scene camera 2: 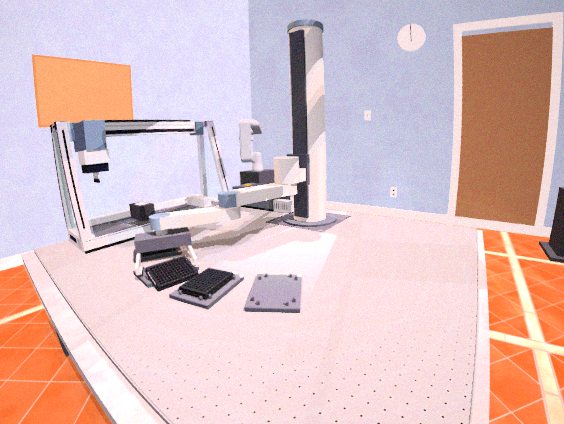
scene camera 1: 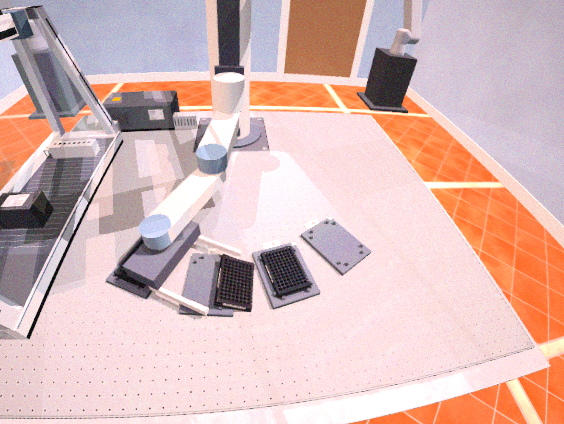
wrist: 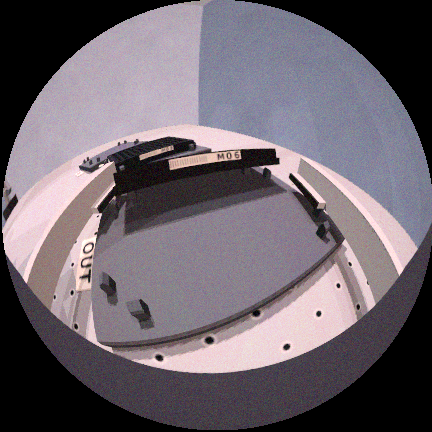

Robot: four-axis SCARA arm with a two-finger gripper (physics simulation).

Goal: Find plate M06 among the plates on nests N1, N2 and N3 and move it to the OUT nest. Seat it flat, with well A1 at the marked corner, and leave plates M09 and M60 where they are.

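Frame: origin at the arm's base, x ahead, y down, z left, level; metres.
Seen in the pictures: gripper, fingertip midpoint: [scene camera 2: 167,266] [scene camera 1: 225,281] [wrist: 205,162]; arm's base at its link origin: [scene camera 2: 309,221].
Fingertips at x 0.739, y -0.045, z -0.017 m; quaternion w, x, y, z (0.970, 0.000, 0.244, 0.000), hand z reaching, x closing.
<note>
Offsets run from my fingertips to a thing's top centre. "spot": to the spot under its first point.
The black plate labelled M06 {dz +0.024, dx -0.001, dy -0.012 m} [scene camera 1: 235,282] [scene camera 2: 172,272] [wrist: 145,175] lies over the far end of the grey OUT nest {dz -0.035, dx -0.012, dy +0.010 m} [scene camera 1: 199,275] [wrist: 200,260], off centre. In the wrist view its labelled edge stands above the nest, with shadow beneath; its far side is hidden. My gripper [scene camera 1: 223,282] [scene camera 2: 166,270] [wrist: 205,162] is open, with its fingers low and on both sides of the nest, near M06's two ends, and nothing gripped. A second black plate {dz +0.145, dx -0.029, dy +0.006 m} [scene camera 1: 285,270] [scene camera 2: 207,281] [wrist: 160,143] lies on the neighbouring nest {dz +0.145, dx -0.028, dy +0.010 m} [scene camera 1: 300,298] [scene camera 2: 210,301]; its label is not fully legible.
A bare grey nest {dz +0.301, dx -0.109, dy +0.010 m} [scene camera 1: 336,245] [scene camera 2: 274,292] lies beyond the second plate. Another nest {dz -0.205, dx -0.078, dy +0.010 m} [scene camera 1: 132,287] shows partly under the gripper body, with a dark shape on it. A gantry frame with a small black box {spot: dz -0.507, dx -0.174, dy -0.083 m} [scene camera 1: 27,210] [scene camera 2: 142,210] stands at the left.
</note>
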